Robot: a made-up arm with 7 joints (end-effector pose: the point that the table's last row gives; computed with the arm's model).
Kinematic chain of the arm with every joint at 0, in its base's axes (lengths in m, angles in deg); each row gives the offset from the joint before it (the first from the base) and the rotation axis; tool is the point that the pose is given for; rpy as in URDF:
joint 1: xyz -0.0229 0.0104 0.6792 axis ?
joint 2: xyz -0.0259 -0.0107 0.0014 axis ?
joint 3: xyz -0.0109 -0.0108 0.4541 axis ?
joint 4: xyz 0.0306 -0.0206 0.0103 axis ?
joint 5: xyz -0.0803 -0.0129 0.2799 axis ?
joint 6: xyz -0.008 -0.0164 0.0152 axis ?
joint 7: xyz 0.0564 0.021 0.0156 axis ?
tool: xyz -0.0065 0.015 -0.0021 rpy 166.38 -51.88 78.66
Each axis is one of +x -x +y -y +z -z.
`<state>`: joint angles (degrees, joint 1 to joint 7).
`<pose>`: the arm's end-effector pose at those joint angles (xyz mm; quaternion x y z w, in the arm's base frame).
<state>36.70 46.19 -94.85 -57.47 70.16 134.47 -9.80</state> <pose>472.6 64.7 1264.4 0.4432 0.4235 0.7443 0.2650</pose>
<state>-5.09 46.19 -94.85 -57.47 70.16 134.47 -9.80</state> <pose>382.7 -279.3 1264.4 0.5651 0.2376 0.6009 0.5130</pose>
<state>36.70 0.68 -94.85 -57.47 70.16 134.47 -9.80</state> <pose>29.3 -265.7 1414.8 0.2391 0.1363 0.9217 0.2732</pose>
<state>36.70 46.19 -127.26 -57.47 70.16 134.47 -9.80</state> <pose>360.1 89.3 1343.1 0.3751 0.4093 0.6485 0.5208</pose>
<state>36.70 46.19 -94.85 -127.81 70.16 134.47 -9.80</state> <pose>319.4 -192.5 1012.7 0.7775 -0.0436 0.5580 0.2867</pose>
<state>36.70 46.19 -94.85 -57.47 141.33 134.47 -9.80</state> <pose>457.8 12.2 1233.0 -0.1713 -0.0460 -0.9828 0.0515</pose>
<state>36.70 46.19 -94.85 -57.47 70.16 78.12 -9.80</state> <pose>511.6 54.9 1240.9 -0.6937 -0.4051 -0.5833 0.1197</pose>
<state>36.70 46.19 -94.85 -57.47 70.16 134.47 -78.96</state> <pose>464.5 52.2 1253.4 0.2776 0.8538 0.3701 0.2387</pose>
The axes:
joint 1: +z
joint 2: +y
joint 3: +z
joint 4: -y
joint 5: +z
joint 6: -y
joint 7: -z

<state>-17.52 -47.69 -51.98 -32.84 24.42 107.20 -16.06</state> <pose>-636.9 68.1 1250.6 0.1572 0.2550 0.7167 0.6297</pose>
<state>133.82 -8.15 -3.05 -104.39 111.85 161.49 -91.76</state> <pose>-91.1 254.3 1168.8 0.2652 -0.3454 -0.4278 0.7920</pose>
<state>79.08 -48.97 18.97 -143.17 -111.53 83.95 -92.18</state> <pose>-85.4 -5.6 1043.8 -0.0473 0.6716 -0.6013 0.4302</pose>
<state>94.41 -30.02 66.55 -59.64 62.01 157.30 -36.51</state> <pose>-162.9 -256.9 1374.3 0.5671 -0.0291 -0.2709 0.7773</pose>
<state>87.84 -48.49 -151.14 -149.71 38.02 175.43 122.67</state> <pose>55.1 -444.0 637.1 0.2619 -0.9129 -0.1581 0.2702</pose>
